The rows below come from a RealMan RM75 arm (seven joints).
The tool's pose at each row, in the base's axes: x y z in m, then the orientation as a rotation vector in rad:
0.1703, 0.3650, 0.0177, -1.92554, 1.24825, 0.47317
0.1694, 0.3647, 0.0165, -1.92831, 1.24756, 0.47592
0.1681, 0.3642, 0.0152, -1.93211, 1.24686, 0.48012
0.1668, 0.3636, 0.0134, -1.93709, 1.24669, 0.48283
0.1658, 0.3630, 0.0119, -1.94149, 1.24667, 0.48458
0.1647, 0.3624, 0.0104, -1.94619, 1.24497, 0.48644
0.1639, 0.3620, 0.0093, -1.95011, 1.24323, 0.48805
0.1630, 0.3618, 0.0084, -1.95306, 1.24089, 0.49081
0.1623, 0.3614, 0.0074, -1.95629, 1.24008, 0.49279
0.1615, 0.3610, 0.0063, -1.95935, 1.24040, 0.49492
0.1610, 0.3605, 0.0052, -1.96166, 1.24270, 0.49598
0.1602, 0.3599, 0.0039, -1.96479, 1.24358, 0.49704
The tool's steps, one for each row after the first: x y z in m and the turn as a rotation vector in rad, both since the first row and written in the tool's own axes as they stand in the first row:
0.0006, 0.0014, 0.0004, -0.00342, -0.00053, -0.00029
0.0011, 0.0031, 0.0007, -0.00836, -0.00135, -0.00039
0.0021, 0.0052, 0.0013, -0.01355, -0.00059, -0.00094
0.0030, 0.0068, 0.0017, -0.01783, 0.00048, -0.00155
0.0039, 0.0085, 0.0020, -0.02214, 0.00080, -0.00332
0.0045, 0.0097, 0.0023, -0.02571, 0.00087, -0.00499
0.0048, 0.0109, 0.0026, -0.02902, -0.00039, -0.00642
0.0054, 0.0121, 0.0029, -0.03240, -0.00034, -0.00716
0.0060, 0.0133, 0.0032, -0.03589, 0.00011, -0.00705
0.0068, 0.0143, 0.0035, -0.03856, 0.00177, -0.00577
0.0077, 0.0157, 0.0037, -0.04165, 0.00308, -0.00566

